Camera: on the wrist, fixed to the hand. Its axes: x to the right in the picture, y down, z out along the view.
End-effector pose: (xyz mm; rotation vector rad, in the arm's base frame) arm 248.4 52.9 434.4 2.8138 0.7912 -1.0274
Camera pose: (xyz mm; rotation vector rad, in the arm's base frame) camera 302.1 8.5 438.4 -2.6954 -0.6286 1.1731
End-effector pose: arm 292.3 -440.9 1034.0 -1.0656 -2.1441 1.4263
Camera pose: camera 325.7 -402.1 986.6 -0.9648 -1.9692 1.6870
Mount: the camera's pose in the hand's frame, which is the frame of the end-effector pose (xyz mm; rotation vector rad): 12.5 63.7 -25.6 0.2227 -0.0704 0.0162
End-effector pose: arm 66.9 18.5 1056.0 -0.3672 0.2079 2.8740
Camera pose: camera 45.1 -44.4 1035.2 -0.2227 0.5143 2.8344
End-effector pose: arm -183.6 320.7 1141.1 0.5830 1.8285 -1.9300
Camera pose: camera -157.5 342.9 1080.3 0.5892 1.5732 -2.1312
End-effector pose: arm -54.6 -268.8 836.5 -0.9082 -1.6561 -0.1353
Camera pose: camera 4.8 -232.5 831.7 -0.7640 -1.6900 0.0920
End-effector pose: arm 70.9 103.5 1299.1 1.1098 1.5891 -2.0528
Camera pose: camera 114.5 108.5 1244.9 1.1049 1.3394 -2.2745
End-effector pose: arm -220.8 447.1 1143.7 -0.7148 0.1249 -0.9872
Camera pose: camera -178.4 446.5 1088.3 -0.5425 -0.0405 -0.9423
